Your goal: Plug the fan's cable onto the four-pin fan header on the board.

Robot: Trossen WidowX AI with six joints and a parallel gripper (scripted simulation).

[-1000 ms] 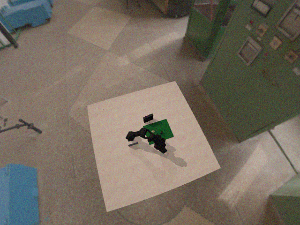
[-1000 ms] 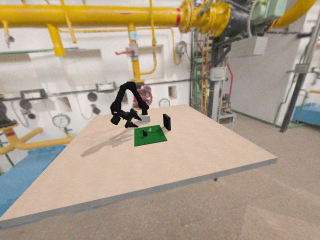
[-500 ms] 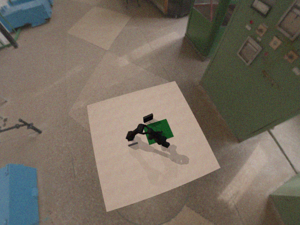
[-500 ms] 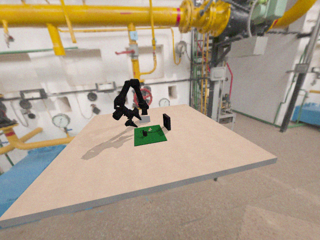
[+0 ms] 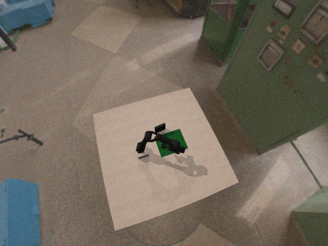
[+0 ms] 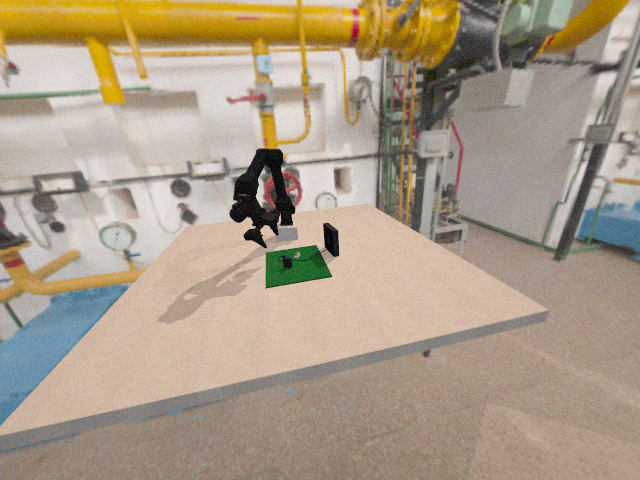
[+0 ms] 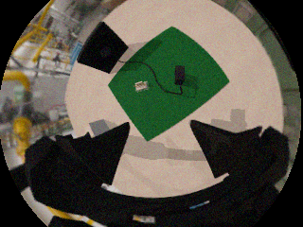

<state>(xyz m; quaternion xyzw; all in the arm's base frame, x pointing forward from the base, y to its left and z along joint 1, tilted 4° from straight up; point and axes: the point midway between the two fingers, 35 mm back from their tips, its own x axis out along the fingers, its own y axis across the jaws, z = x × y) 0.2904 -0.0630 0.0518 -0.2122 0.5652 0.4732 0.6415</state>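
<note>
My gripper tip is now 8 cm short of the dark plug, 6 cm to the right of it and 7 cm above it. From my gripper tip the other things lie so: green board (4 cm ahead, 9 cm to the left, 11 cm below); black fan (4 cm behind, 25 cm to the left, 3 cm below).
</note>
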